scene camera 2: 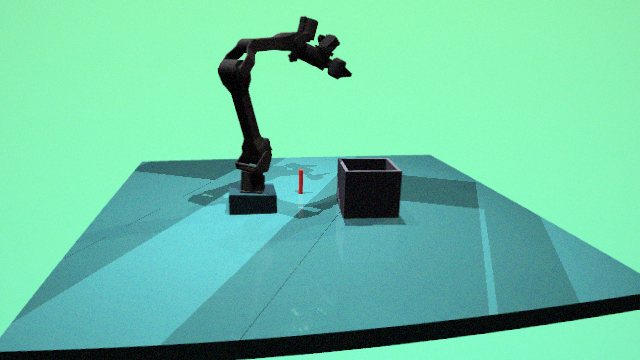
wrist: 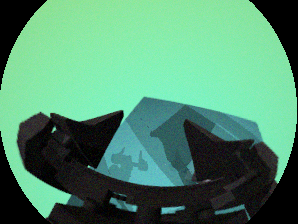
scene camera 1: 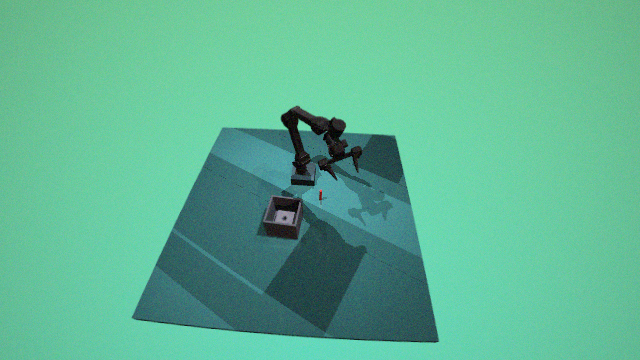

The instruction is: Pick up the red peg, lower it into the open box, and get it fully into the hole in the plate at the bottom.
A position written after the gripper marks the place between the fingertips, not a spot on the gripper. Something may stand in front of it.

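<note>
Gripper (scene camera 2: 344, 71) (scene camera 1: 347, 176) (wrist: 154, 117) visible. Grey box (scene camera 2: 366, 187) (scene camera 1: 274, 229) likewise visible.
</note>
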